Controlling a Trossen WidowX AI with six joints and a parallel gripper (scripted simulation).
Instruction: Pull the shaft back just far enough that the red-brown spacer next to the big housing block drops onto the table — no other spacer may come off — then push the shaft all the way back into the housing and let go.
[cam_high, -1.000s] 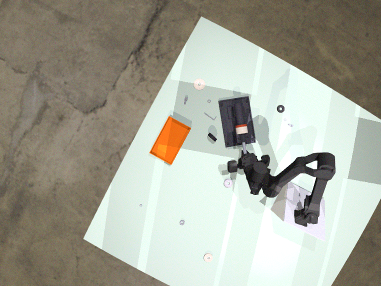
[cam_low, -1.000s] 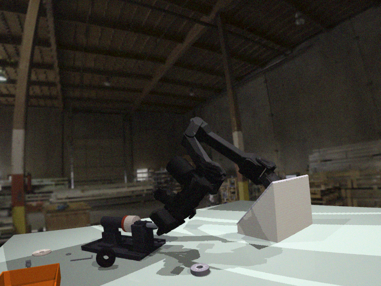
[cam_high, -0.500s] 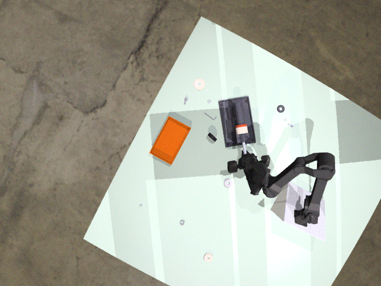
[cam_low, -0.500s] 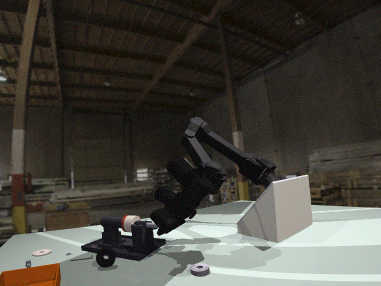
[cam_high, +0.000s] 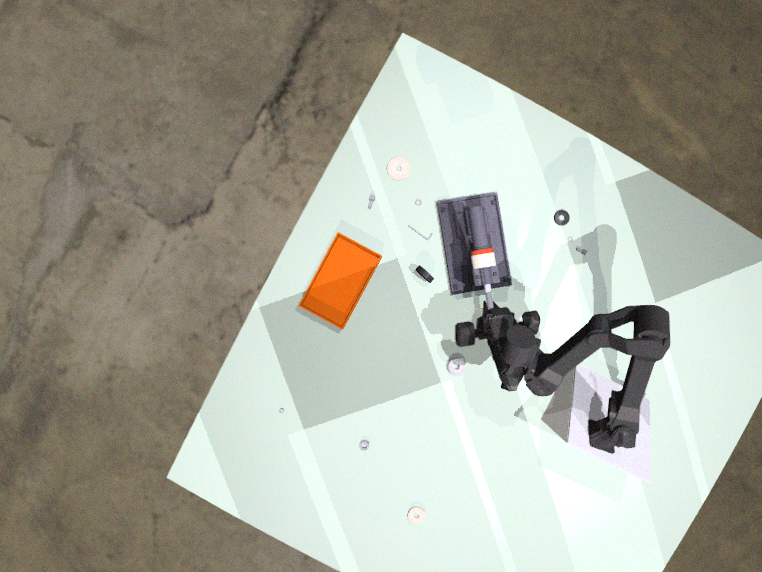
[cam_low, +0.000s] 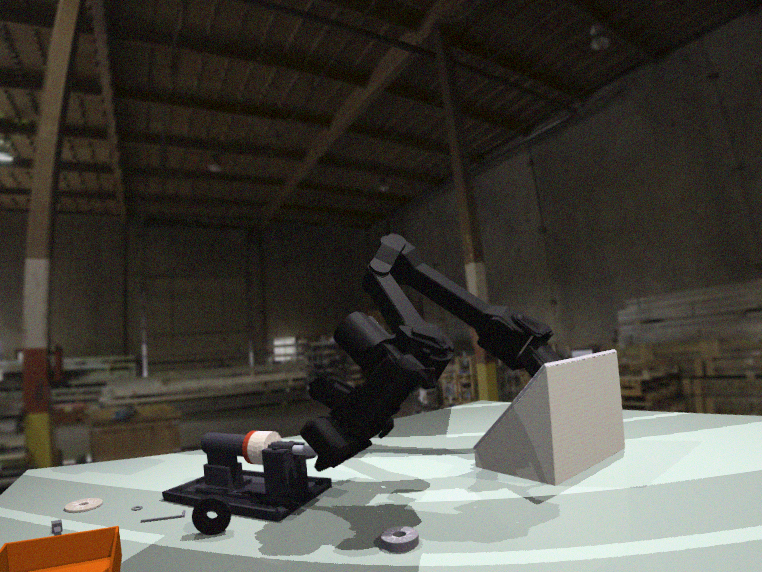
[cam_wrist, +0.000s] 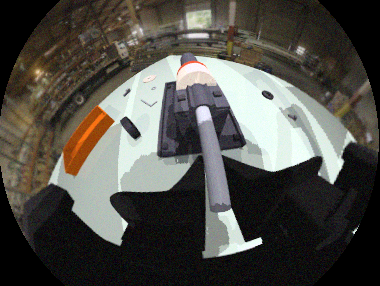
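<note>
Now: the grey shaft 4 cm to the right of my gripper tip, 2 cm ahead of it and 2 cm above it. From my gripper tip the other things lie so: cream spacer 7 cm to the right, 4 cm ahead, 2 cm above; then black ring 16 cm ahead, 3 cm below, 1 cm to the right; then red-brown spacer 10 cm to the right, 6 cm ahead, 2 cm above.
</note>
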